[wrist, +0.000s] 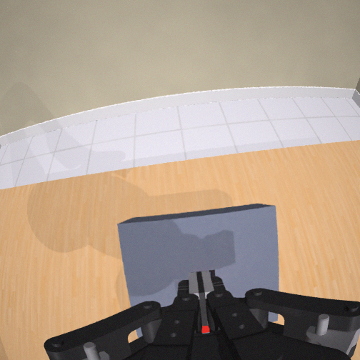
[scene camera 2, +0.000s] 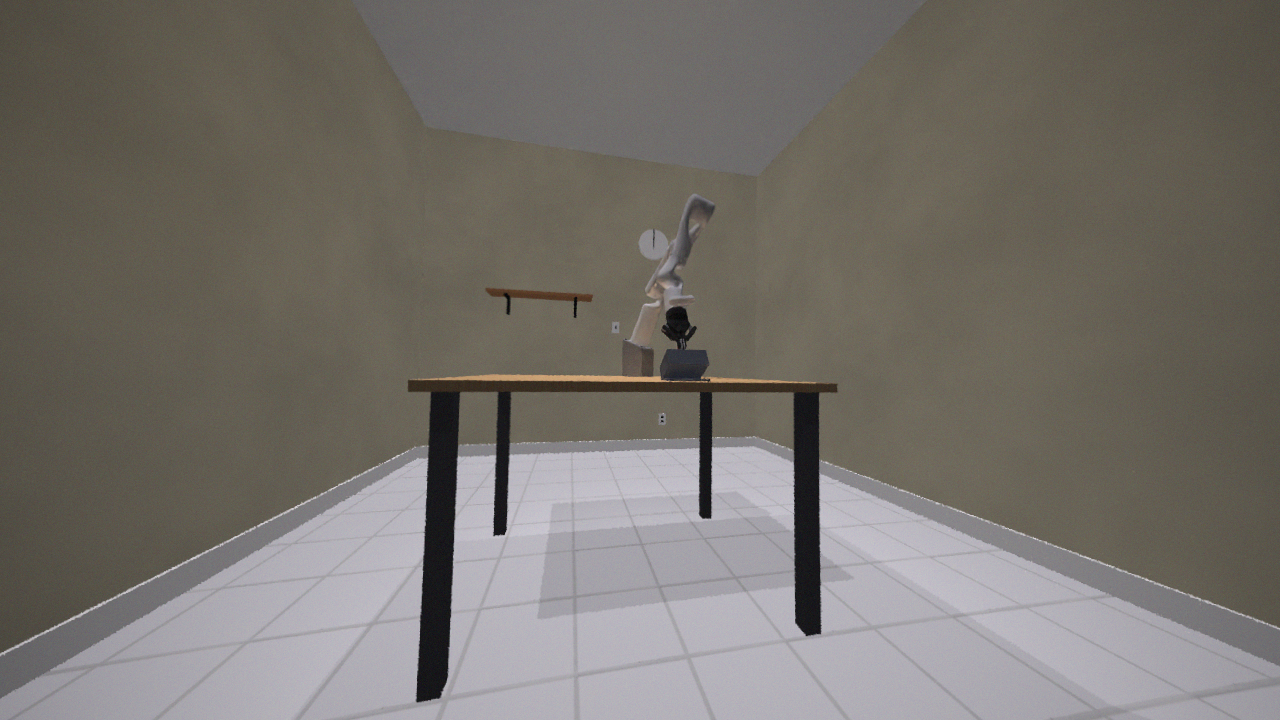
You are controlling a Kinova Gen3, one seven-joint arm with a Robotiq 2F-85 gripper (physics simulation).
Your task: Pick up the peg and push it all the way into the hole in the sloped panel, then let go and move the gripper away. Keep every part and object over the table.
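Seen in the pictures: arm's base at its link origin: (scene camera 2: 638,344).
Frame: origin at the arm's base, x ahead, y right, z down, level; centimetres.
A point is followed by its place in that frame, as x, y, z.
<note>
The block with the sloped panel (scene camera 2: 684,363) {66.4, -5.8, 11.0} (wrist: 155,260) is blue-grey and stands on the table. My gripper (scene camera 2: 682,343) {58.3, -7.3, 6.2} (wrist: 199,283) is shut, with its fingertips together over the panel at the hole. A dark edge of the hole (wrist: 212,273) shows beside and behind the fingertips in the wrist view; the rest of it is hidden. A small red patch (wrist: 205,329) shows in the narrow gap between the finger linkages in the wrist view; it looks like part of the peg, but how the peg lies cannot be told. The peg cannot be made out in the scene view.
The wooden table (scene camera 2: 537,385) {80.7, 35.9, 17.6} (wrist: 320,200) carries the block and the robot's base pedestal (scene camera 2: 637,359) {6.7, 1.3, 8.1}, which stands behind and left of the block in the scene view. The table's far edge lies beyond the block in the wrist view. A wall shelf (scene camera 2: 538,294) hangs at the back.
</note>
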